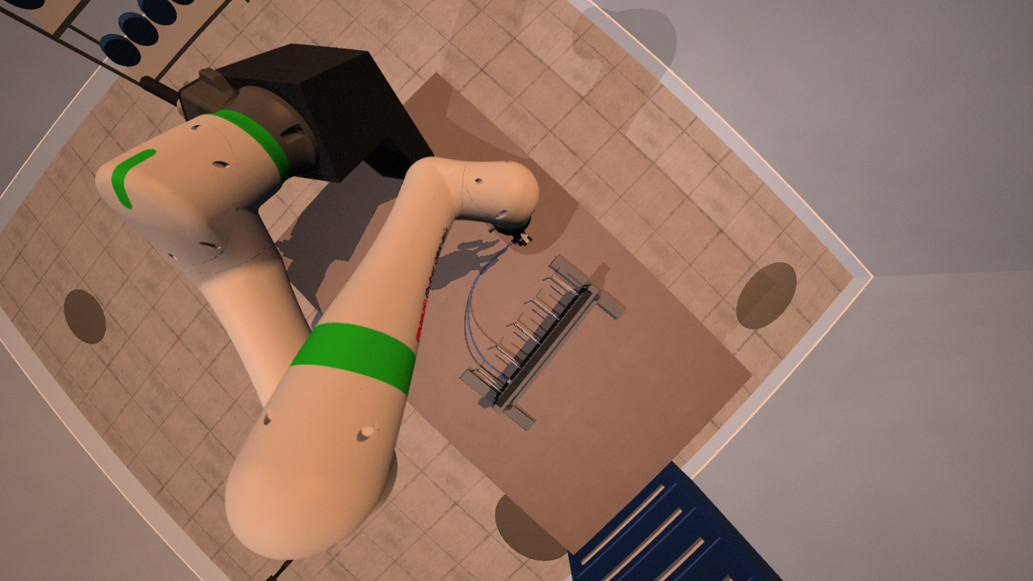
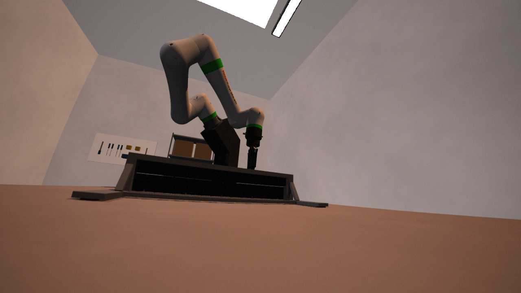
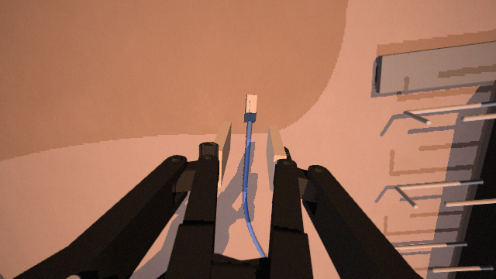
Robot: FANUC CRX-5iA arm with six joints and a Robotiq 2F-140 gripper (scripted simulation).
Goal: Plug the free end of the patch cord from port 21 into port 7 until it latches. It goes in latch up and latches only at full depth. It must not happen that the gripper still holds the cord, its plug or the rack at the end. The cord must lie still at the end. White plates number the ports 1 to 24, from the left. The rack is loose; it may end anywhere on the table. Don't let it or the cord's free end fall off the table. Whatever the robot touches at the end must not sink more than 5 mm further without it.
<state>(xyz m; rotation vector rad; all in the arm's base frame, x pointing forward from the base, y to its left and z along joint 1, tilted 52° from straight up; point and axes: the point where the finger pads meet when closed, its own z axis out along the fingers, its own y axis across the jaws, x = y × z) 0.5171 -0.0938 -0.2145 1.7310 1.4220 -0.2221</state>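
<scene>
Right now my hand is 110 mm above the plug, 10 mm to the right of it and 10 mm short of it.
</scene>
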